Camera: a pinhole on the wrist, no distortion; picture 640 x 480 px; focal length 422.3 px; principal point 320.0 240.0 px. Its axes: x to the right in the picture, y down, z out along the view. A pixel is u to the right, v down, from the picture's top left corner.
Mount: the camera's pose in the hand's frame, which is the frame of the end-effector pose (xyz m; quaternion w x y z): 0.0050 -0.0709 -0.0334 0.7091 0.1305 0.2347 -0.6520
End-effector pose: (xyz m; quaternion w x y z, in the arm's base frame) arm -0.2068 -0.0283 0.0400 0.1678 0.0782 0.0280 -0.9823
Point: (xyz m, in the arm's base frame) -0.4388 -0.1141 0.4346
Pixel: 19.4 372.4
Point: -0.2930 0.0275 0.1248
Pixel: 144.5 331.6
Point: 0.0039 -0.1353 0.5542
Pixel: outside the picture
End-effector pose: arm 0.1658 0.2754 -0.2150 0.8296 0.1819 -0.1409 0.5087
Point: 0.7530 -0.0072 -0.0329
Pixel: 577.1 245.7
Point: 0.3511 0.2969 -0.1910
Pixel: outside the picture
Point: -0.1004 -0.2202 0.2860
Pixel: outside the picture
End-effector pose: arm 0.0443 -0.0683 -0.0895 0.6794 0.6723 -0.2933 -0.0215
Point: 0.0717 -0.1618 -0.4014
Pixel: 585.6 45.5
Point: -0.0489 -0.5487 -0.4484
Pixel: 296.4 163.1
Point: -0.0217 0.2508 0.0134
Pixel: behind the camera
